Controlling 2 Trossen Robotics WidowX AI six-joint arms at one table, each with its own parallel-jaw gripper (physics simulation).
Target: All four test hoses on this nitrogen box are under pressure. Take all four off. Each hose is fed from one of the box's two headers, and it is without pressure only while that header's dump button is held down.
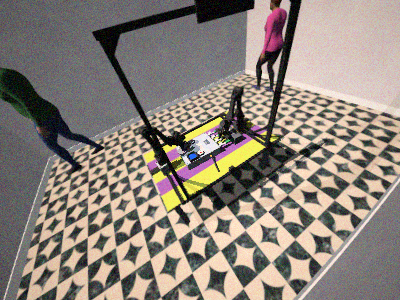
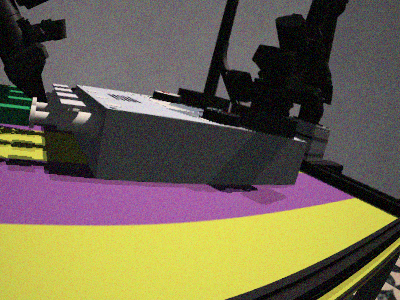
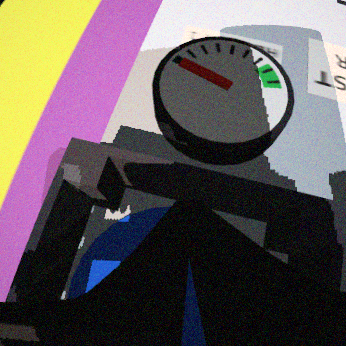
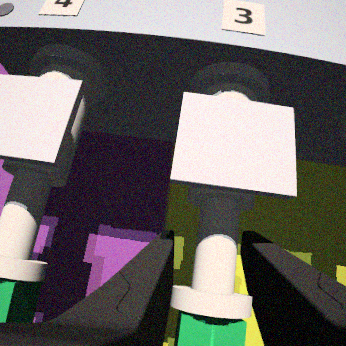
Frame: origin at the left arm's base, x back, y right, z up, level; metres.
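Where they show: left gripper, fingertip midpoint: (image 2: 248,124) (image 3: 186,211); right gripper, fingertip midpoint: (image 1: 219,141) (image 4: 207,240); left arm's base, origin of the base link: (image 1: 162,162) (image 2: 308,122); right arm's base, origin of the base link: (image 1: 239,122).
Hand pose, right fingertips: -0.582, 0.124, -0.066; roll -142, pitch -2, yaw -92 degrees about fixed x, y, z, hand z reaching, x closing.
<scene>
Each offset is from my right fingertips to the top centre of the thing, as dx, dy, dz. "spot": to the spot under its first point. Level surfaces: height alone.
The grey nitrogen box (image 1: 207,141) (image 2: 175,149) lies on the striped table. My left gripper (image 1: 188,147) (image 2: 271,116) (image 3: 186,211) is shut with nothing in it, and its tips rest on the blue dump button (image 1: 193,156) (image 3: 110,250). Just beyond the button, the round gauge {spot: +0.234, -0.168, +0.049} (image 3: 223,103) has its red needle at the low black end, away from the green mark. My right gripper (image 1: 222,133) (image 4: 207,240) is shut on the white collar of hose 3 {spot: -0.009, +0.000, +0.017} (image 4: 215,264), below that hose's white tag {+0.026, -0.006, +0.032} (image 4: 235,144). Hose 4 {spot: -0.001, +0.065, +0.015} (image 4: 17,237) stands to the left of it.
The table {dz -0.045} (image 1: 228,161) (image 2: 199,262) is striped yellow and purple. Black frame posts (image 1: 279,77) stand around it. A small dark rod {spot: +0.207, +0.162, -0.034} (image 1: 215,163) lies in front of the box. One person (image 1: 272,38) stands at the back right. Another person (image 1: 62,131) is at the left.
</scene>
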